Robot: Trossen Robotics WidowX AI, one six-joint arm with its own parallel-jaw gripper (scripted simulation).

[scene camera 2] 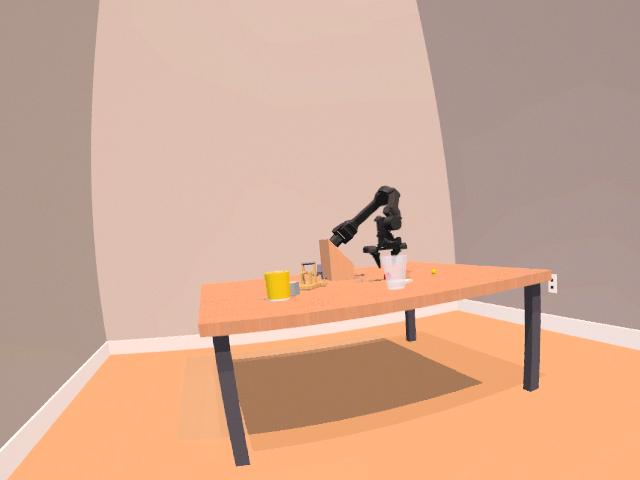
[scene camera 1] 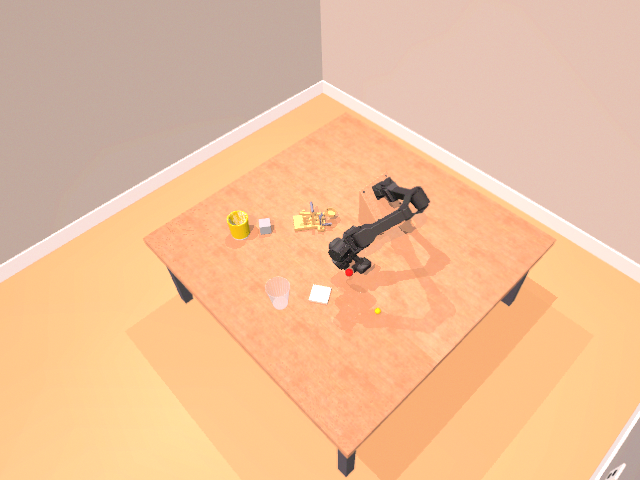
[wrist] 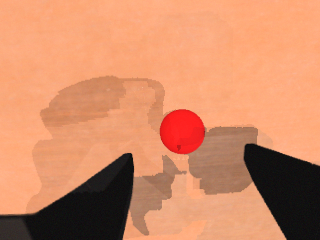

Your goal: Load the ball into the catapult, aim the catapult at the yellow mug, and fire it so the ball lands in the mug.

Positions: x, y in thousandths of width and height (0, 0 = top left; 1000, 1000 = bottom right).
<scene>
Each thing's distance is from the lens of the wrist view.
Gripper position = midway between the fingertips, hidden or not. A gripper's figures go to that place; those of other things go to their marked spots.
my gripper (wrist: 589, 652): 0.11 m
red ball (wrist: 570, 548): 0.13 m
</scene>
